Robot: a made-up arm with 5 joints. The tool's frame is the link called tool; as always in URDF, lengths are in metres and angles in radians. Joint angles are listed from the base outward.
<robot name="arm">
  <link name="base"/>
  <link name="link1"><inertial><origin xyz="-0.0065 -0.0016 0.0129"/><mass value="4.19"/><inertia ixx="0.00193" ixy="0" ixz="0" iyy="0.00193" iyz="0" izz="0.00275"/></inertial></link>
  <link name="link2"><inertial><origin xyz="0.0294 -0.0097 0.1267"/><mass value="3.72"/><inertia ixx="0.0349" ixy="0" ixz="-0.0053" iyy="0.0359" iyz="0" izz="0.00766"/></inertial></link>
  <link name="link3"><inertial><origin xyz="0.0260 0.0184 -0.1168"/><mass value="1.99"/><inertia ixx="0.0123" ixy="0" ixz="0.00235" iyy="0.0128" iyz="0" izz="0.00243"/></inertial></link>
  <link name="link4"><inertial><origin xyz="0.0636 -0.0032 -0.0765"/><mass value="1.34"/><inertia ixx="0.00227" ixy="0" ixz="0.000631" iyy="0.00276" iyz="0" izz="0.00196"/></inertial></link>
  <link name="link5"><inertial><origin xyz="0.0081 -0.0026 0.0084"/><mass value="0.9"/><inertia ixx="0.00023" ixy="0" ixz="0" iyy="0.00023" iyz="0" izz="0.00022"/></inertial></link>
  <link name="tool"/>
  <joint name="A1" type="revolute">
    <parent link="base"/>
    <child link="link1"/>
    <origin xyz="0 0 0.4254"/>
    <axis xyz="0 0 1"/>
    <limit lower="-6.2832" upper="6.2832"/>
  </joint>
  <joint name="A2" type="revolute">
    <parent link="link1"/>
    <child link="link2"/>
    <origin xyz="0 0 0"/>
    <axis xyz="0 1 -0.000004"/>
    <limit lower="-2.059" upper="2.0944"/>
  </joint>
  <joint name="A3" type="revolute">
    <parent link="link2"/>
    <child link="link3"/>
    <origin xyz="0.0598 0 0.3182"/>
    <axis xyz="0 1 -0.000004"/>
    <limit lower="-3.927" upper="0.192"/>
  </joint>
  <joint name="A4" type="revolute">
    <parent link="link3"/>
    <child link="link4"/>
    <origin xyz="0.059 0 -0.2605"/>
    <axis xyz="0 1 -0.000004"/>
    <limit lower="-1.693" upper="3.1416"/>
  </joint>
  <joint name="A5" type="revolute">
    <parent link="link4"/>
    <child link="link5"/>
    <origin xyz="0.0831 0 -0.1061"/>
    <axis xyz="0 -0.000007 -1"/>
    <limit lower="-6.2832" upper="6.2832"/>
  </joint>
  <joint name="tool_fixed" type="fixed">
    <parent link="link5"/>
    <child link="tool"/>
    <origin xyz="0 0 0" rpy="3.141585 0 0"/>
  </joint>
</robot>
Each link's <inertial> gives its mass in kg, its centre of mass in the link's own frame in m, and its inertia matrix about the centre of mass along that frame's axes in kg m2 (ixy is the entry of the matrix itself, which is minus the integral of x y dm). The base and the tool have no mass. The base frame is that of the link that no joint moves.
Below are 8 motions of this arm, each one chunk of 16 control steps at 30 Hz.
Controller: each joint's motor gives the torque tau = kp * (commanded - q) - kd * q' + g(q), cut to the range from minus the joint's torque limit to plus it. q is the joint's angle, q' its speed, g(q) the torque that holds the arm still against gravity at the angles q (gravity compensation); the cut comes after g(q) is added. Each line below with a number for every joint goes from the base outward.
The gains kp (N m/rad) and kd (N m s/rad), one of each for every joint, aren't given. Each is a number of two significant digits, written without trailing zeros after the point. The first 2 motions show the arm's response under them.
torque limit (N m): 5.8 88 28 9.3 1.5
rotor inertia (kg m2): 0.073 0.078 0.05 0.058 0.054
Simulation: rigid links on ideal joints. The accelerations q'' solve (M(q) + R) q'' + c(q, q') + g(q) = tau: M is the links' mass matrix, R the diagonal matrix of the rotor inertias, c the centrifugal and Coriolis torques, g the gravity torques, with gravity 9.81 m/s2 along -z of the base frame. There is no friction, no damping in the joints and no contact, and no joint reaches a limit. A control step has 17 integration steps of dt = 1/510 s. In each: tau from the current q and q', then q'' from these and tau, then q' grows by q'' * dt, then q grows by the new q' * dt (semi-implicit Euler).
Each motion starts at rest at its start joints. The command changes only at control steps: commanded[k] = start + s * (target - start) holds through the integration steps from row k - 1 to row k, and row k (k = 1, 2, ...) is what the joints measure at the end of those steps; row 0 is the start. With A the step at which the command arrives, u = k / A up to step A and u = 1 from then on. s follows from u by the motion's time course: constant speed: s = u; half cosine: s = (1 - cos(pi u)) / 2; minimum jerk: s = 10 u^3 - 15 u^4 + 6 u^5; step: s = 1 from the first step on.
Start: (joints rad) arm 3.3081 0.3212 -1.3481 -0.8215 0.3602
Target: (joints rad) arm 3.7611 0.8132 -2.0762 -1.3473 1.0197
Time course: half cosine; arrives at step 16
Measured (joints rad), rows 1 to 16:
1: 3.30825 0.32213 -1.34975 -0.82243 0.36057
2: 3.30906 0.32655 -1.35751 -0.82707 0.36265
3: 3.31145 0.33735 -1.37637 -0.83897 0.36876
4: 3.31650 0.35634 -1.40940 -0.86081 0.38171
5: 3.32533 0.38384 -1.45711 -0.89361 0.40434
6: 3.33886 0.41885 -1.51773 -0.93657 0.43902
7: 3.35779 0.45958 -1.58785 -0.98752 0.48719
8: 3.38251 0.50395 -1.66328 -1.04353 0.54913
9: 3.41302 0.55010 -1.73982 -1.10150 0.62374
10: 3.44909 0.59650 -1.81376 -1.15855 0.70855
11: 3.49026 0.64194 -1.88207 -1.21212 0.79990
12: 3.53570 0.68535 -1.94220 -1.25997 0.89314
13: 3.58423 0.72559 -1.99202 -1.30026 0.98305
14: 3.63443 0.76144 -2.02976 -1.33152 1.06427
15: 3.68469 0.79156 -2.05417 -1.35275 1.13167
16: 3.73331 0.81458 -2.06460 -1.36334 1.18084
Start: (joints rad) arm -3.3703 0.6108 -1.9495 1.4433 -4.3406
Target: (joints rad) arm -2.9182 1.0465 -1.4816 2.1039 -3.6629
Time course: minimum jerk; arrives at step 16
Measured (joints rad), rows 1 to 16:
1: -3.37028 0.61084 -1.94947 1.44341 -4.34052
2: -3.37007 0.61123 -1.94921 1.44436 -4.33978
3: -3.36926 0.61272 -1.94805 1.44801 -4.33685
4: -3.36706 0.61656 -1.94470 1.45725 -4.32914
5: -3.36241 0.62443 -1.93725 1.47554 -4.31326
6: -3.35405 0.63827 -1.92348 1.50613 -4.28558
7: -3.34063 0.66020 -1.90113 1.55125 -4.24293
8: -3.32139 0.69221 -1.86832 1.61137 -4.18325
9: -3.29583 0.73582 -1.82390 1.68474 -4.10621
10: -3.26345 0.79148 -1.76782 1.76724 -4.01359
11: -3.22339 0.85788 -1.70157 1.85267 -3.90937
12: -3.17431 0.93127 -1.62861 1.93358 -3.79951
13: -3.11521 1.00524 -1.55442 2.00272 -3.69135
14: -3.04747 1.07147 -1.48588 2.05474 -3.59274
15: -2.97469 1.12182 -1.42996 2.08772 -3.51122
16: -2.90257 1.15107 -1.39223 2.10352 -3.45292
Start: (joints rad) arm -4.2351 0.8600 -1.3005 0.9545 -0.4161
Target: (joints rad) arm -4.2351 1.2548 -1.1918 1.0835 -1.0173
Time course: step
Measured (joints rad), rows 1 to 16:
1: -4.23508 0.89666 -1.32385 0.96404 -0.43241
2: -4.23515 0.97597 -1.35832 0.97191 -0.47940
3: -4.23544 1.06764 -1.37211 0.96443 -0.55685
4: -4.23598 1.15399 -1.35454 0.94669 -0.66442
5: -4.23669 1.22718 -1.31073 0.93440 -0.79710
6: -4.23736 1.28455 -1.25265 0.94285 -0.93965
7: -4.23777 1.32545 -1.19209 0.97907 -1.07619
8: -4.23773 1.35007 -1.13774 1.03957 -1.19312
9: -4.23715 1.35935 -1.09519 1.11295 -1.28068
10: -4.23610 1.35531 -1.06783 1.18446 -1.33620
11: -4.23479 1.34125 -1.05734 1.24033 -1.35989
12: -4.23346 1.32145 -1.06333 1.27059 -1.35195
13: -4.23230 1.30026 -1.08311 1.27053 -1.31271
14: -4.23146 1.28112 -1.11214 1.24119 -1.24673
15: -4.23100 1.26589 -1.14528 1.18889 -1.16318
16: -4.23091 1.25483 -1.17798 1.12389 -1.07226

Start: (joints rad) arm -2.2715 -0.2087 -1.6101 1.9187 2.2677
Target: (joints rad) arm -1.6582 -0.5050 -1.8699 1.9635 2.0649
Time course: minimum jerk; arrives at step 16
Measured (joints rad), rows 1 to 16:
1: -2.27140 -0.20874 -1.61013 1.91871 2.26767
2: -2.27052 -0.20911 -1.61039 1.91879 2.26741
3: -2.26717 -0.21051 -1.61144 1.91913 2.26638
4: -2.25865 -0.21408 -1.61430 1.92003 2.26372
5: -2.24169 -0.22114 -1.62028 1.92175 2.25830
6: -2.21299 -0.23294 -1.63082 1.92438 2.24898
7: -2.16982 -0.25031 -1.64714 1.92754 2.23484
8: -2.11064 -0.27349 -1.66990 1.93039 2.21540
9: -2.03590 -0.30205 -1.69882 1.93181 2.19078
10: -1.94877 -0.33502 -1.73266 1.93093 2.16180
11: -1.85578 -0.37109 -1.76937 1.92775 2.12998
12: -1.76653 -0.40878 -1.80664 1.92345 2.09736
13: -1.69193 -0.44641 -1.84238 1.92000 2.06627
14: -1.64063 -0.48205 -1.87477 1.91921 2.03904
15: -1.61544 -0.51366 -1.90207 1.92190 2.01768
16: -1.61218 -0.53936 -1.92260 1.92784 2.00365

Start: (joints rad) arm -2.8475 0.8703 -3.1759 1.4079 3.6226
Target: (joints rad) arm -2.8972 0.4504 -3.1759 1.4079 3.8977
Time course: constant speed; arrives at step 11
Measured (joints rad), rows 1 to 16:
1: -2.84762 0.86572 -3.16910 1.40964 3.62399
2: -2.84805 0.85371 -3.15459 1.41576 3.62911
3: -2.84898 0.83502 -3.13797 1.42694 3.63967
4: -2.85056 0.81074 -3.12398 1.44159 3.65667
5: -2.85292 0.78149 -3.11483 1.45656 3.68033
6: -2.85617 0.74758 -3.11088 1.46825 3.71016
7: -2.86042 0.70934 -3.11160 1.47370 3.74509
8: -2.86573 0.66727 -3.11614 1.47131 3.78362
9: -2.87214 0.62204 -3.12364 1.46110 3.82406
10: -2.87967 0.57444 -3.13329 1.44459 3.86467
11: -2.88820 0.52526 -3.14432 1.42432 3.90388
12: -2.89730 0.47987 -3.16287 1.40158 3.93900
13: -2.90604 0.44183 -3.18911 1.37639 3.96681
14: -2.91325 0.41112 -3.21694 1.35000 3.98514
15: -2.91778 0.38729 -3.24123 1.32506 3.99300
16: -2.91890 0.37018 -3.25928 1.30479 3.99057

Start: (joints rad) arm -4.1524 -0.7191 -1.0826 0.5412 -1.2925
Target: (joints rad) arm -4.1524 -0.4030 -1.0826 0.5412 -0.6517
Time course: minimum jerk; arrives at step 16
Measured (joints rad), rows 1 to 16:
1: -4.15240 -0.71903 -1.08265 0.54118 -1.29242
2: -4.15238 -0.71840 -1.08305 0.54104 -1.29172
3: -4.15231 -0.71611 -1.08439 0.54041 -1.28894
4: -4.15216 -0.71061 -1.08726 0.53872 -1.28159
5: -4.15192 -0.70026 -1.09195 0.53530 -1.26643
6: -4.15161 -0.68384 -1.09826 0.52971 -1.23995
7: -4.15127 -0.66080 -1.10550 0.52198 -1.19909
8: -4.15095 -0.63139 -1.11258 0.51284 -1.14186
9: -4.15073 -0.59668 -1.11830 0.50365 -1.06796
10: -4.15063 -0.55838 -1.12146 0.49625 -0.97912
11: -4.15071 -0.51868 -1.12109 0.49255 -0.87921
12: -4.15096 -0.47993 -1.11658 0.49419 -0.77401
13: -4.15139 -0.44447 -1.10785 0.50207 -0.67072
14: -4.15199 -0.41435 -1.09537 0.51616 -0.57712
15: -4.15271 -0.39110 -1.08023 0.53535 -0.50063
16: -4.15349 -0.37542 -1.06416 0.55753 -0.44718

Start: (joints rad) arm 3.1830 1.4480 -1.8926 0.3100 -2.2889
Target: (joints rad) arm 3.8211 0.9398 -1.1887 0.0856 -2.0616
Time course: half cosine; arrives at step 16
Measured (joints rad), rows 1 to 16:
1: 3.18312 1.44706 -1.89065 0.30939 -2.28875
2: 3.18381 1.44271 -1.88180 0.30668 -2.28797
3: 3.18593 1.43236 -1.86122 0.30058 -2.28575
4: 3.19064 1.41455 -1.82687 0.29082 -2.28117
5: 3.19936 1.38895 -1.77948 0.27791 -2.27331
6: 3.21324 1.35603 -1.72155 0.26269 -2.26143
7: 3.23295 1.31668 -1.65630 0.24580 -2.24504
8: 3.25876 1.27201 -1.58710 0.22752 -2.22405
9: 3.29096 1.22333 -1.51721 0.20783 -2.19878
10: 3.32986 1.17222 -1.44969 0.18653 -2.17003
11: 3.37570 1.12047 -1.38735 0.16354 -2.13900
12: 3.42870 1.07015 -1.33272 0.13907 -2.10720
13: 3.48893 1.02342 -1.28790 0.11372 -2.07638
14: 3.55634 0.98248 -1.25457 0.08855 -2.04832
15: 3.62982 0.94928 -1.23385 0.06500 -2.02473
16: 3.70590 0.92535 -1.22598 0.04476 -2.00711

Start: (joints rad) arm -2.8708 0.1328 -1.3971 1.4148 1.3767
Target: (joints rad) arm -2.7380 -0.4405 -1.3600 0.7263 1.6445
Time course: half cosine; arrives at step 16
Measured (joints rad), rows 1 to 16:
1: -2.87075 0.13217 -1.39637 1.41371 1.37683
2: -2.87050 0.12901 -1.39307 1.40837 1.37758
3: -2.86972 0.12087 -1.38558 1.39493 1.37983
4: -2.86802 0.10563 -1.37379 1.37059 1.38470
5: -2.86494 0.08194 -1.35914 1.33417 1.39337
6: -2.85999 0.04935 -1.34406 1.28600 1.40685
7: -2.85273 0.00823 -1.33122 1.22733 1.42580
8: -2.84283 -0.04034 -1.32284 1.15988 1.45042
9: -2.83007 -0.09469 -1.32037 1.08556 1.48030
10: -2.81449 -0.15282 -1.32433 1.00650 1.51444
11: -2.79640 -0.21254 -1.33440 0.92523 1.55134
12: -2.77649 -0.27175 -1.34958 0.84485 1.58905
13: -2.75600 -0.32848 -1.36845 0.76903 1.62544
14: -2.73678 -0.38091 -1.38944 0.70172 1.65827
15: -2.72115 -0.42724 -1.41104 0.64671 1.68548
16: -2.71132 -0.46562 -1.43202 0.60712 1.70527

